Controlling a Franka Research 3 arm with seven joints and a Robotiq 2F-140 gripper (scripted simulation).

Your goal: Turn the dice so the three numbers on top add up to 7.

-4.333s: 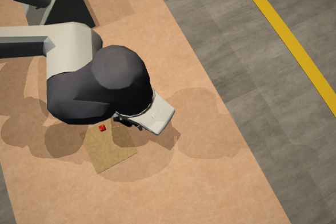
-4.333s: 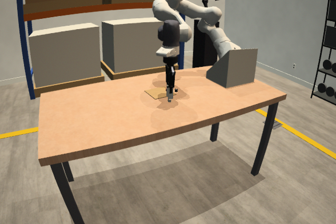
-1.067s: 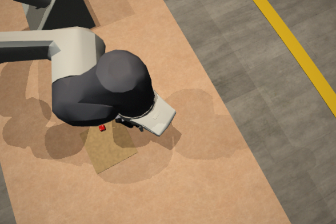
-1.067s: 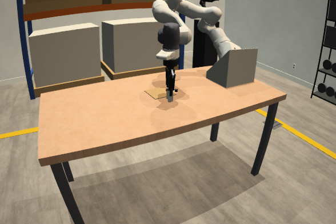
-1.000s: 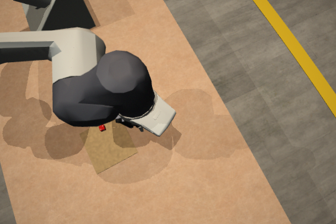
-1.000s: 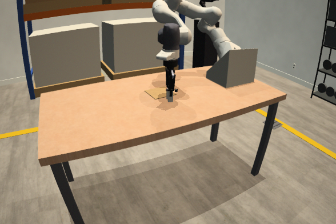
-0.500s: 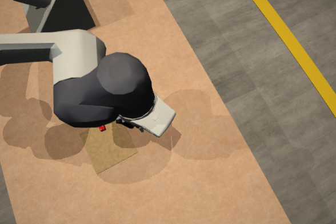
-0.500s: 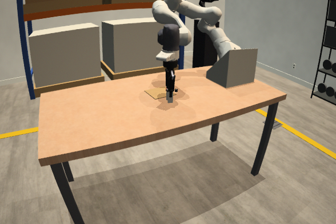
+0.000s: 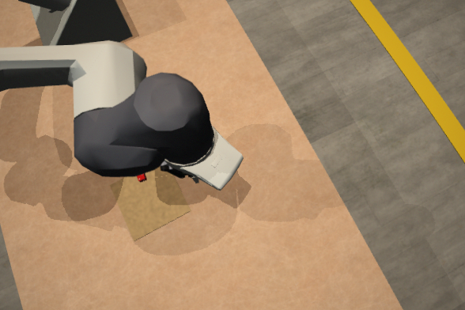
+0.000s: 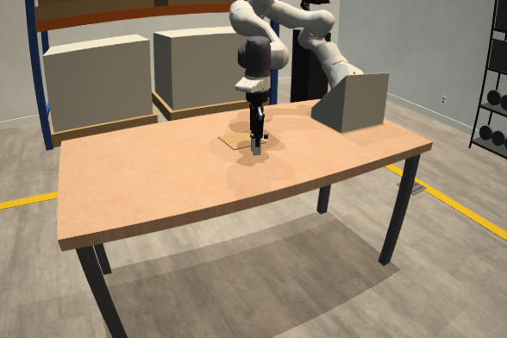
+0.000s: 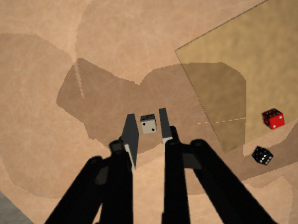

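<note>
Now: the white die 3 cm below my hand. The rest, counted from my hand: black die (11 cm behind, 10 cm to the right, 3 cm below); red die (7 cm behind, 13 cm to the right, 2 cm below); tan mat (2 cm behind, 13 cm to the right, 3 cm below).
</note>
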